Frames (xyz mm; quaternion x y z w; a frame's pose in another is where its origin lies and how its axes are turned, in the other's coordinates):
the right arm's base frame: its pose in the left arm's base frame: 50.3 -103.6 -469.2 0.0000 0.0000 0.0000 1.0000
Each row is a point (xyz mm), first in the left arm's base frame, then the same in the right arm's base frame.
Working: the left arm's base frame: its pose in the right arm's base frame: -50.3 103.6 469.2 0.0000 0.0000 0.0000 1.0000

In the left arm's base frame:
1: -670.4 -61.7 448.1
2: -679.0 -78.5 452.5
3: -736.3 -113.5 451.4
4: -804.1 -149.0 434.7
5: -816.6 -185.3 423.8
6: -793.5 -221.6 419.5
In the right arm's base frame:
1: -720.7 41.9 917.3
2: -729.3 25.1 921.7
3: -786.6 -9.9 920.6
4: -854.4 -45.4 903.9
5: -866.9 -81.7 893.0
6: -843.8 -118.0 888.7

